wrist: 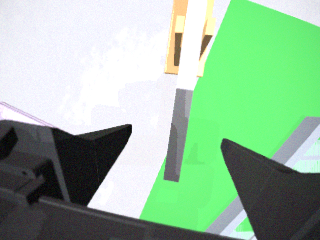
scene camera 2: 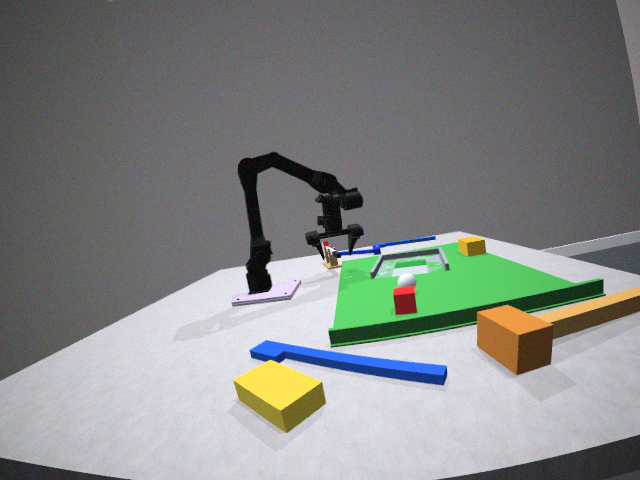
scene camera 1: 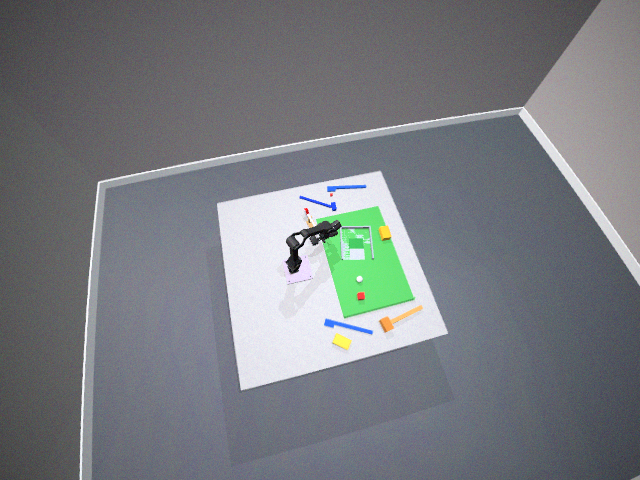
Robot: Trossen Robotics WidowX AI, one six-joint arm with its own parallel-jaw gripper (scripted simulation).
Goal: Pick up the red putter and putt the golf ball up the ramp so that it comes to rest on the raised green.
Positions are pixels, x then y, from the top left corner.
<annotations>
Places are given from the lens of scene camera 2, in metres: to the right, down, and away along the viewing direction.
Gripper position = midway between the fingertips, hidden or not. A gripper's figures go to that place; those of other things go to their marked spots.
my gripper (scene camera 2: 336,257): 0.06, 0.06, 0.98
yellow block (scene camera 2: 285,397): -0.04, 0.17, 0.28
blue bar (scene camera 2: 419,372): 0.12, 0.15, 0.31
</annotations>
